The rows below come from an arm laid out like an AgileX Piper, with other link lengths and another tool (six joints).
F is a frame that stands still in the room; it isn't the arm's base.
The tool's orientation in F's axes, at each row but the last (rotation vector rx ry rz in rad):
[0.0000 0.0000 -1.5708]
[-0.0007 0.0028 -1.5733]
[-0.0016 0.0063 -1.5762]
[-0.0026 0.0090 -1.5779]
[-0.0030 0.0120 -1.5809]
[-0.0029 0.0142 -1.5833]
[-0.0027 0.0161 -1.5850]
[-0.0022 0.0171 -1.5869]
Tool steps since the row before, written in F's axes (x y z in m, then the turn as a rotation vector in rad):
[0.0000 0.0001 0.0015 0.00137 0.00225 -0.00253]
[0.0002 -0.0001 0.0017 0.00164 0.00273 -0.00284]
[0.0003 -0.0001 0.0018 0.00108 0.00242 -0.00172]
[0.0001 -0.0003 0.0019 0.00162 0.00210 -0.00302]
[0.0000 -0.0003 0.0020 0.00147 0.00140 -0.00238]
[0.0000 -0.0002 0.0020 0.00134 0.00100 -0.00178]
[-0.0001 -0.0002 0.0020 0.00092 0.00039 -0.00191]
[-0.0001 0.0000 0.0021 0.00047 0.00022 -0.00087]
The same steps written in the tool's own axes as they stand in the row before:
[-0.0001 0.0000 0.0015 -0.00225 0.00137 -0.00253]
[0.0001 0.0002 0.0017 -0.00273 0.00164 -0.00284]
[0.0001 0.0003 0.0018 -0.00242 0.00108 -0.00172]
[0.0003 0.0001 0.0019 -0.00210 0.00163 -0.00302]
[0.0003 0.0000 0.0020 -0.00140 0.00148 -0.00237]
[0.0002 0.0000 0.0020 -0.00100 0.00135 -0.00177]
[0.0002 -0.0001 0.0020 -0.00039 0.00094 -0.00190]
[0.0000 -0.0001 0.0021 -0.00022 0.00048 -0.00087]

